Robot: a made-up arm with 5 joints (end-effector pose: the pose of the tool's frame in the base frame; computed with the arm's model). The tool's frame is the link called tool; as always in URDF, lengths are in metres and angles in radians.
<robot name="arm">
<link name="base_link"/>
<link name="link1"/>
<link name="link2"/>
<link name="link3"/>
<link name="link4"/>
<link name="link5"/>
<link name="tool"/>
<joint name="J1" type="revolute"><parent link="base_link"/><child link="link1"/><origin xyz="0 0 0.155"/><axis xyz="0 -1 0"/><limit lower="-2.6" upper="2.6" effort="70" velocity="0.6"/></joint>
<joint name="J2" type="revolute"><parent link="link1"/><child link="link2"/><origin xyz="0.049 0.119 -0.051"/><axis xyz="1 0 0"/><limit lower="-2.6" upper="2.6" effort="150" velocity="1.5"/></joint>
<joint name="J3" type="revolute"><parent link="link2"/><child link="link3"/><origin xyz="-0.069 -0.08 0.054"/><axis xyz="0 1 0"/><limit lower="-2.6" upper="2.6" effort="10" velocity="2.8"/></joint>
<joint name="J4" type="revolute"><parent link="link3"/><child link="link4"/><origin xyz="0.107 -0.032 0.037"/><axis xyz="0 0 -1"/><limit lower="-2.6" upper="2.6" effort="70" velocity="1.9"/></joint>
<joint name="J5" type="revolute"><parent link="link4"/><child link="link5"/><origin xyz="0.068 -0.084 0.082"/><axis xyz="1 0 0"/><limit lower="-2.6" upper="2.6" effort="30" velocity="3"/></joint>
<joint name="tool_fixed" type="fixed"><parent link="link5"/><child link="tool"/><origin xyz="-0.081 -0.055 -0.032"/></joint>
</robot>
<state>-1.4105 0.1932 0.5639 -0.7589 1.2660</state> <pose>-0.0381 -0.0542 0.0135 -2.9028 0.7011 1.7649</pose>
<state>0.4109 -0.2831 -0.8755 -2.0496 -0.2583</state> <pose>-0.0511 0.1499 0.4140 -1.4811 0.7163 1.6184</pose>
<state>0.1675 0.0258 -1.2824 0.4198 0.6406</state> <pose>-0.0732 -0.0902 0.2070 1.9368 -1.1103 -1.3162</pose>
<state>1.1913 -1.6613 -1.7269 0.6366 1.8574</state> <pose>-0.1067 0.2462 0.0836 -0.8690 -0.0767 2.1307</pose>
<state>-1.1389 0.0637 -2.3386 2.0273 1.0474</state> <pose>-0.0474 0.0530 0.2278 2.2031 0.4494 -1.8074</pose>
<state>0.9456 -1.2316 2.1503 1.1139 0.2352</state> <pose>-0.0562 0.0909 0.2588 -0.7080 -0.2295 -2.4153</pose>
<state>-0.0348 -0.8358 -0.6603 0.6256 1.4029</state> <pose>-0.0033 0.1178 0.3112 0.8033 -0.8406 -0.0358</pose>
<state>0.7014 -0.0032 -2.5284 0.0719 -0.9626</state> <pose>-0.0884 -0.1334 -0.0077 2.1878 0.0878 -3.0713</pose>
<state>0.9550 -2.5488 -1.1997 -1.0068 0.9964</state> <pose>0.1190 0.3914 0.0601 -2.0967 0.3609 -0.4687</pose>
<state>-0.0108 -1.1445 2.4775 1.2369 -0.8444</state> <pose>0.0929 0.0267 0.2226 -2.9742 -0.8938 -1.9807</pose>
